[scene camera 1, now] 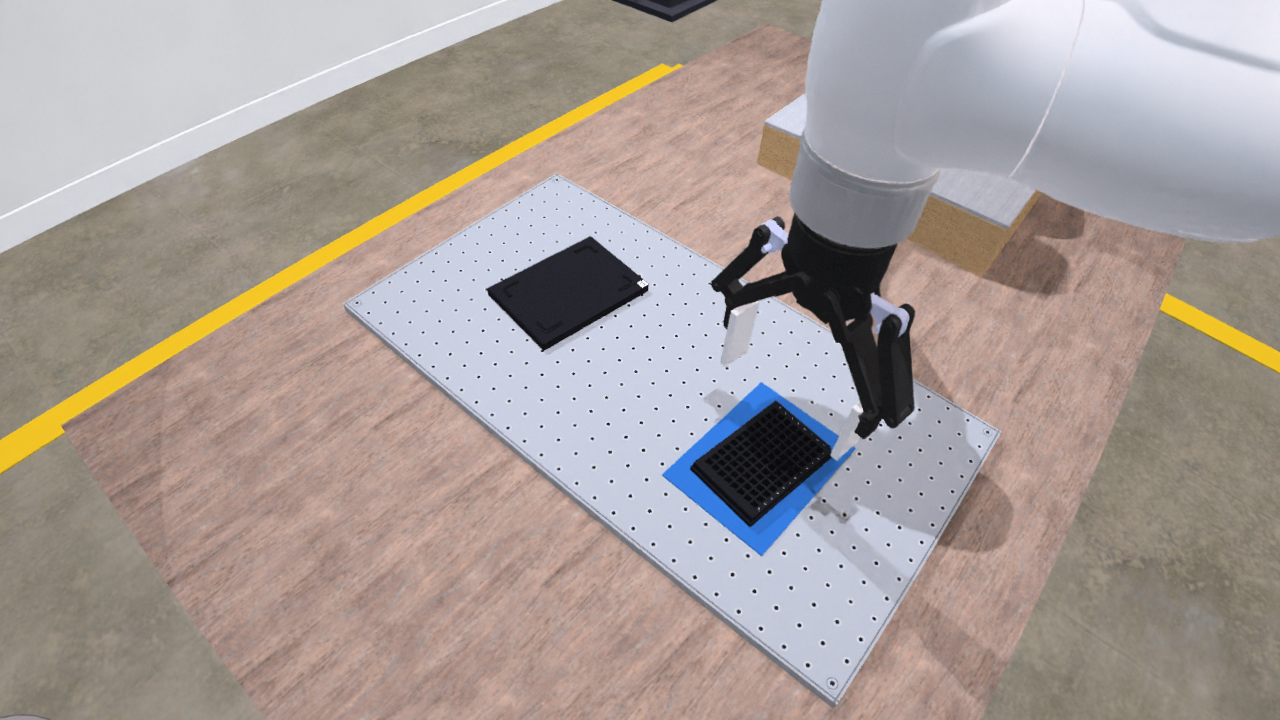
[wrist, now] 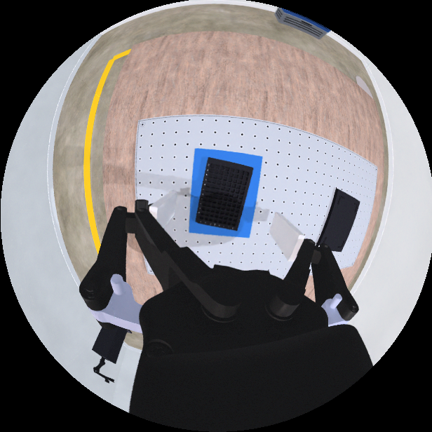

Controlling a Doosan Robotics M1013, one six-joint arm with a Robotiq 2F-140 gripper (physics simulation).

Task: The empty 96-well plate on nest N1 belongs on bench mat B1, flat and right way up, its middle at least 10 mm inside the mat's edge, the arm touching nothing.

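Frame: origin at the arm's base, x ahead, y left, z up, level; centimetres.
Seen in the pictures: gripper, fingertip midpoint: (scene camera 1: pixel 786 401).
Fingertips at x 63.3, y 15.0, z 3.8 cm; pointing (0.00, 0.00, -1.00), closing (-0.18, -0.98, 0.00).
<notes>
A point is followed by its place in that frame.
The black 96-well plate (scene camera 1: pixel 762 461) {x 63.8, y 14.9, z -6.1 cm} (wrist: pixel 225 192) lies flat on the blue bench mat (scene camera 1: pixel 760 539) {x 71.0, y 19.3, z -6.9 cm} (wrist: pixel 250 200), wells facing up. It is turned slightly relative to the mat, and blue shows around it. My gripper (scene camera 1: pixel 787 404) {x 63.3, y 15.0, z 3.8 cm} (wrist: pixel 225 212) is open and empty above the plate. Its pale finger pads stand wide apart, one to each side of the plate. In the wrist view gaps show between the pads and the plate. The black nest (scene camera 1: pixel 568 291) {x 58.7, y -16.7, z -5.9 cm} (wrist: pixel 341 217) with raised corners holds no plate.
The mat and nest are on a light grey perforated board (scene camera 1: pixel 447 358) {x 75.1, y -20.5, z -7.1 cm} (wrist: pixel 165 132) over a wood-patterned surface (scene camera 1: pixel 402 510) {x 90.7, y -9.9, z -8.4 cm}. A block (scene camera 1: pixel 957 237) {x 16.3, y 17.1, z -4.3 cm} with a grey top and brown sides stands behind the gripper. The white arm (scene camera 1: pixel 895 116) {x 67.9, y 17.1, z 35.6 cm} reaches in from the upper right.
</notes>
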